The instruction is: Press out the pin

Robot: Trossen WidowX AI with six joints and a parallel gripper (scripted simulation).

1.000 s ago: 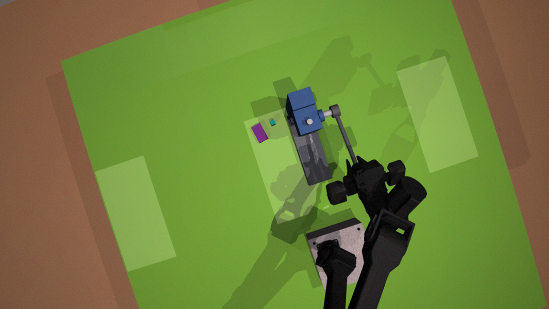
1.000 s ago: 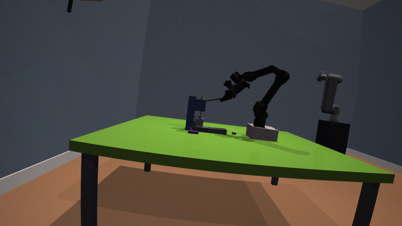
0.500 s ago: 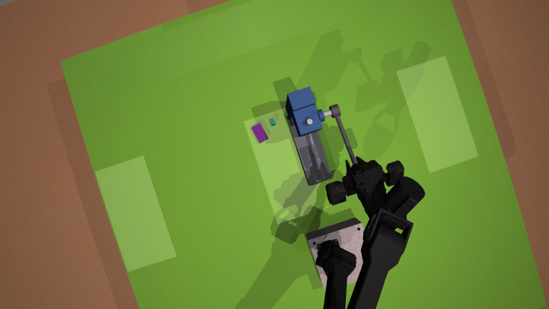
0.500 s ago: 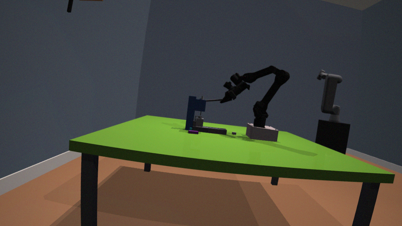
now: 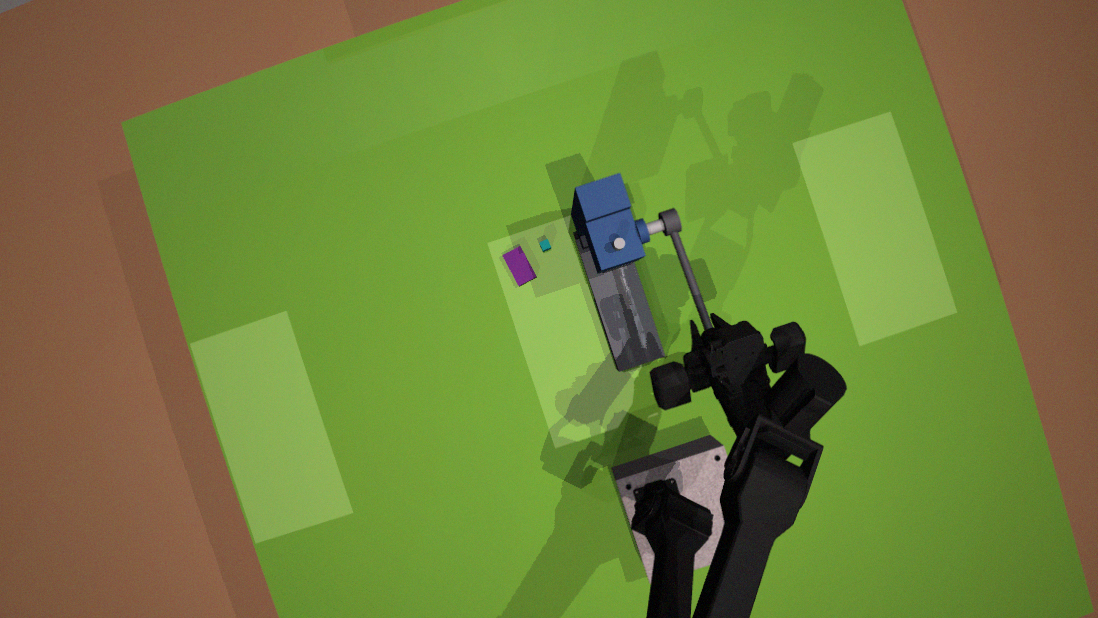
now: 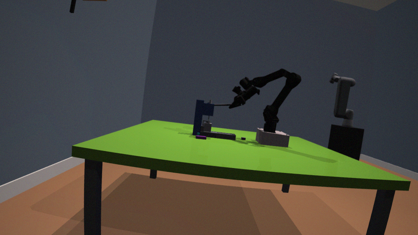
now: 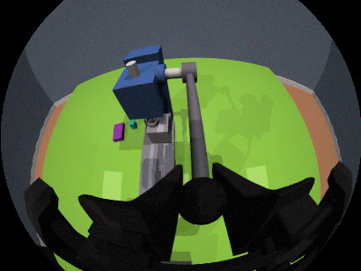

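Now: gripper tip 50 mm short of the lever, 10 mm to the right of it and 10 mm below it. From my gripper tip the other things lie so: small dark thing: 110 mm behind, 50 mm to the left, 180 mm below; small teal cube: 170 mm ahead, 160 mm to the left, 170 mm below; punch rod: 120 mm ahead, 80 mm to the left, 50 mm below.
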